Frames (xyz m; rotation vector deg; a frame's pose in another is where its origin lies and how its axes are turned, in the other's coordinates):
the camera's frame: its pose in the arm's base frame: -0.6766 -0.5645 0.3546 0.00 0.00 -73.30
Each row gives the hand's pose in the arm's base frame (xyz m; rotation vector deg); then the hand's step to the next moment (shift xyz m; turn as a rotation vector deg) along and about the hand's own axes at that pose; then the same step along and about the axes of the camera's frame.
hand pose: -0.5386 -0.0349 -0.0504 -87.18 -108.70 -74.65
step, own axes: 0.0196 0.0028 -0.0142 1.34 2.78 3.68
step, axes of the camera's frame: -0.0013 -0.0076 0.0231 -2.75 3.92 0.35
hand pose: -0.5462 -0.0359 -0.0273 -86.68 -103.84 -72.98
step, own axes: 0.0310 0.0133 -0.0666 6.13 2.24 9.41
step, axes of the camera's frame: 0.0369 -0.0221 0.0610 -10.03 5.36 1.34
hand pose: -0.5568 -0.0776 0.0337 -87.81 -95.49 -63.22
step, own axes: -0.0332 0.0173 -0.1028 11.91 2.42 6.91
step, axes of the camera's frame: 0.1054 -0.0194 0.0218 -10.80 4.67 7.55
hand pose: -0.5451 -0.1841 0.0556 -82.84 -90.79 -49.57
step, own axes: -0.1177 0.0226 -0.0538 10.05 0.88 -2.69
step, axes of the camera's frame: 0.1022 0.0017 -0.0825 -1.78 1.54 10.17
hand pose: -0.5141 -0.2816 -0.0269 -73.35 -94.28 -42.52
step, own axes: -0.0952 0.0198 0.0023 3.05 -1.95 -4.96
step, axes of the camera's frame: 0.0379 0.0141 -0.0885 3.22 -1.64 4.97
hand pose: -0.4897 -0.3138 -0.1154 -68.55 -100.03 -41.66
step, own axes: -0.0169 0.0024 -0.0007 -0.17 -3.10 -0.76
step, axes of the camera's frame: 0.0080 0.0029 -0.0148 1.01 -3.02 0.22
